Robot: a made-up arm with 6 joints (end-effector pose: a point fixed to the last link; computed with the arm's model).
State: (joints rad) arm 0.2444 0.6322 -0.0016 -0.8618 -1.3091 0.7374
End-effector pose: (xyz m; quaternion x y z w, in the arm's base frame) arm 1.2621 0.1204 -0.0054 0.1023 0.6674 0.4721 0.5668
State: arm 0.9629 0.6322 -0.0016 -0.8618 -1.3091 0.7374
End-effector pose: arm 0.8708 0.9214 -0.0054 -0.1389 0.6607 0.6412 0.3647
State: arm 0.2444 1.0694 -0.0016 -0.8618 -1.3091 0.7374
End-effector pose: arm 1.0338 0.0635 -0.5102 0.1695 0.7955 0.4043 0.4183
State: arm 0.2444 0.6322 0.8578 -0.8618 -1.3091 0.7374
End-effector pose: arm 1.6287 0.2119 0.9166 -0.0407 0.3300 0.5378 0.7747
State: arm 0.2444 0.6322 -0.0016 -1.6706 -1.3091 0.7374
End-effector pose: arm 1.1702 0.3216 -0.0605 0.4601 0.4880 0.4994 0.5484
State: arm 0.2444 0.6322 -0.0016 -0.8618 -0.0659 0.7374
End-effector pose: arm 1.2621 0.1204 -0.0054 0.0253 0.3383 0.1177 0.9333
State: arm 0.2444 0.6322 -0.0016 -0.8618 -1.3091 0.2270
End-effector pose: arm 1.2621 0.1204 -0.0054 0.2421 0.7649 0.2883 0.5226
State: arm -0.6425 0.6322 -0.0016 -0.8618 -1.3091 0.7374
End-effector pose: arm 0.8907 -0.9022 -0.0054 0.3788 0.5589 0.1832 0.7145
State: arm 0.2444 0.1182 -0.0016 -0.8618 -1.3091 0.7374
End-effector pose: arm 1.2371 0.1142 0.6468 0.0174 0.4766 0.5228 0.7065
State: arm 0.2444 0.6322 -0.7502 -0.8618 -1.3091 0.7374
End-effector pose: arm 0.4734 -0.0763 -0.3280 0.2125 0.8640 0.3440 0.2999
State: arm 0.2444 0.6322 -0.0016 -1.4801 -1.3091 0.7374
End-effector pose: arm 1.1834 0.2681 -0.0607 0.3805 0.5386 0.5002 0.5611
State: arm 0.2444 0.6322 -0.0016 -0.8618 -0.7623 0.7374
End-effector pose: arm 1.2621 0.1204 -0.0054 0.0717 0.5479 0.3312 0.7648
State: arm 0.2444 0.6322 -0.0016 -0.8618 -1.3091 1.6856
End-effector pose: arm 1.2621 0.1204 -0.0054 -0.1678 0.3783 0.7247 0.5510
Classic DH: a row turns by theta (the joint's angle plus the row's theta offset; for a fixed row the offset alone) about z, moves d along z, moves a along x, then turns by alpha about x. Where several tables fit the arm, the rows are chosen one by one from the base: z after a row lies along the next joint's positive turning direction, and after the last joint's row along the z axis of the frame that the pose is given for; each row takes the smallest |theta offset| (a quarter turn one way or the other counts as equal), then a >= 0, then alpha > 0; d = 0 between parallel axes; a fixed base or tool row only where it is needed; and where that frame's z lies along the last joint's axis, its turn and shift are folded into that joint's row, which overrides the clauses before.
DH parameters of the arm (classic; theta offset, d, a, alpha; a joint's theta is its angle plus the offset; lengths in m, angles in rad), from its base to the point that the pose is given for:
joint 1: 0 0.2717 0 -1.5708
joint 2: -1.5708 0 0.739 3.1416
joint 3: 0 0 0 -1.5708
joint 4: 0 -1.1755 0 1.5708
joint 5: 0 0.2896 0 -1.5708
joint 6: 1.5708 0 0 1.5708
tool (fixed): -1.5708 0 0 0

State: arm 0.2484 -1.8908 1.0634 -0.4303 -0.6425 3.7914
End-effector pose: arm -1.7129 -0.7060 0.3769 0.3660 -0.0433 0.9279 0.0569
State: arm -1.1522 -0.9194 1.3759 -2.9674 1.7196 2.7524
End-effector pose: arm -0.2797 1.3304 1.6333 0.0257 -0.3658 -0.5257 0.7676
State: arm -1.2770 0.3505 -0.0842 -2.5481 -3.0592 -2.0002
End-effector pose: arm 0.5923 -1.1286 0.3238 -0.6278 -0.6966 -0.3456 0.0342
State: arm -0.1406 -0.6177 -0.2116 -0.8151 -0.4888 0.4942
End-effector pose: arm 0.7001 -0.2997 1.1449 0.1214 -0.0137 0.1065 0.9868
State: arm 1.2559 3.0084 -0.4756 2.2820 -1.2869 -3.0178
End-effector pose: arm -0.5151 -0.9710 -0.2727 -0.7506 0.4754 0.0411 0.4570
